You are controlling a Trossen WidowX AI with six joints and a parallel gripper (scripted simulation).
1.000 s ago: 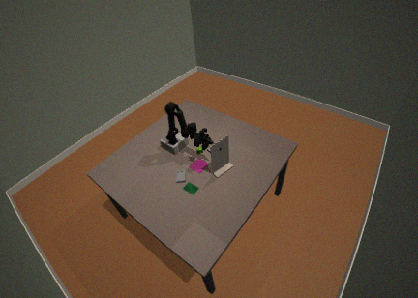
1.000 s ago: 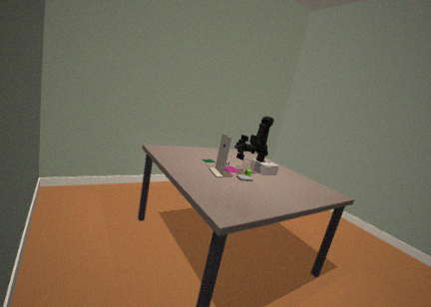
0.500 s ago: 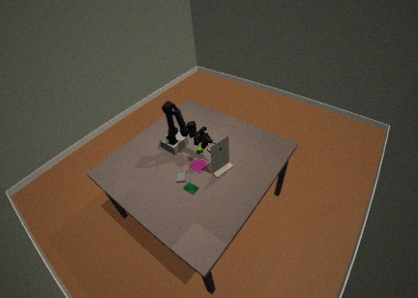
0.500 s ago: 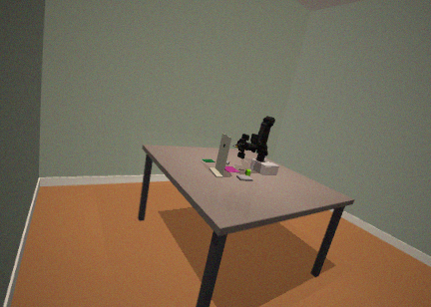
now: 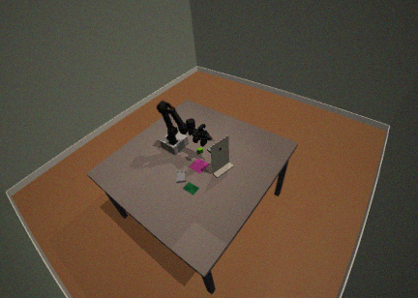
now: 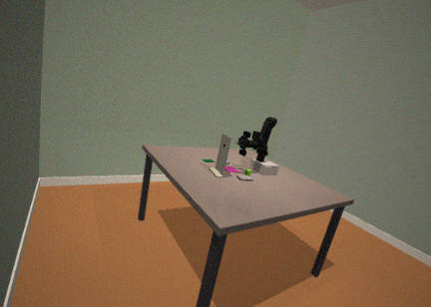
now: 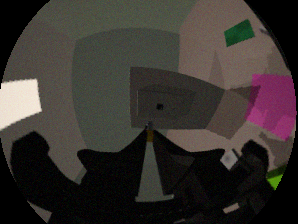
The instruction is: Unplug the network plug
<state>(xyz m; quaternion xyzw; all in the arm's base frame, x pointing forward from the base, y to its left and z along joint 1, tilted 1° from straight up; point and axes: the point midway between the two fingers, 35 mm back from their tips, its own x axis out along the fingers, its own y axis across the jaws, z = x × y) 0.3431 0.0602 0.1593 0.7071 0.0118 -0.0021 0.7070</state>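
My gripper tip is now 25 cm above the magenta square, 10 cm to the left of it and 8 cm past it. From my gripper tip the other things lie so: network plug 1 cm ahead; then upright pale panel 11 cm below, 9 cm ahead, 3 cm to the right; then green cube 23 cm below, 16 cm behind, 3 cm to the left.
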